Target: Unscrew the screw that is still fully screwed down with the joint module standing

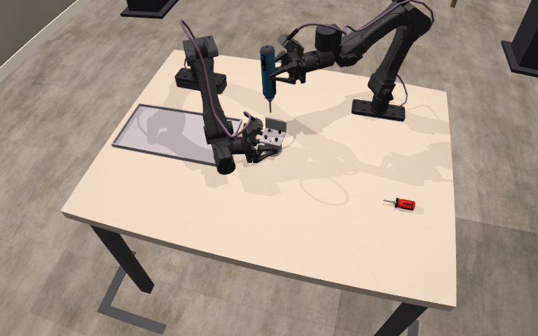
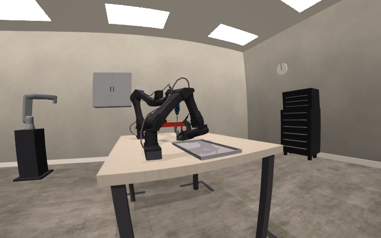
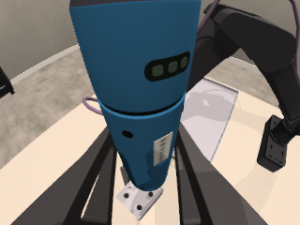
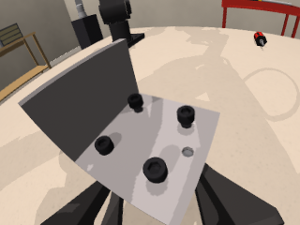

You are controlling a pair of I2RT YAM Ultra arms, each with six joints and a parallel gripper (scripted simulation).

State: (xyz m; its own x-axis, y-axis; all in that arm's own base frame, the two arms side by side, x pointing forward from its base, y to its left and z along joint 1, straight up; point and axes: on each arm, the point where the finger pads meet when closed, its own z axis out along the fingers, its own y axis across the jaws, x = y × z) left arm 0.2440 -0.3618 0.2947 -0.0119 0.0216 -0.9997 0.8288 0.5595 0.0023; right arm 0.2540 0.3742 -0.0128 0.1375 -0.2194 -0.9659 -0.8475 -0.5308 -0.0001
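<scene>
The grey L-shaped bracket is 50 mm above my right hand. The rest, counted from my right hand: shallow grey tray 350 mm to the right, 20 mm below; then small red-handled screwdriver 430 mm to the left, 140 mm ahead, 10 mm below.
</scene>
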